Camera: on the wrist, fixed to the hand. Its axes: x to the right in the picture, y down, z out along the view.
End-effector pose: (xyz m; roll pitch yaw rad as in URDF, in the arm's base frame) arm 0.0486 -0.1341 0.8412 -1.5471 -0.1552 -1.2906
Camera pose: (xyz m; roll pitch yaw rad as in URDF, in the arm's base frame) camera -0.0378 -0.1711 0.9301 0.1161 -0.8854 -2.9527
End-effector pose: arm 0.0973 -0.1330 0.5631 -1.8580 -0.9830 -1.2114
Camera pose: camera 0.0114 -0.0821 0.6454 1.2704 -0.6036 2.3874
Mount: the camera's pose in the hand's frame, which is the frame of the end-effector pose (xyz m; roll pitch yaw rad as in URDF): 0.0253 -0.0882 -0.0912 -0.0040 0.6584 -1.4915
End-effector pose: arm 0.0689 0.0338 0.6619 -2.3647 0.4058 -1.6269
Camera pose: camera 0.0637 -0.0394 0.7685 -1.8891 -1.0844 -1.3377
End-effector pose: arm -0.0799 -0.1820 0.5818 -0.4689 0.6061 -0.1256
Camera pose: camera -0.0977 -0.3006 0.5333 -0.6582 0.1926 -1.7539
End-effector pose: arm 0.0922 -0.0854 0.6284 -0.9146 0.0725 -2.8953
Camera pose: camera 0.0360 0.0305 0.6408 -0.1435 -0.2488 1.9005
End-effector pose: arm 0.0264 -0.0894 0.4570 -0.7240 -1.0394 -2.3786
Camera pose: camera -0.0764 -0.0127 0.4738 0.9858 -0.0865 2.3104
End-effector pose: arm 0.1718 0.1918 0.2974 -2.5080 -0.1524 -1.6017
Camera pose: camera 0.1887 0.1854 0.4255 2.7614 -1.2810 0.2667
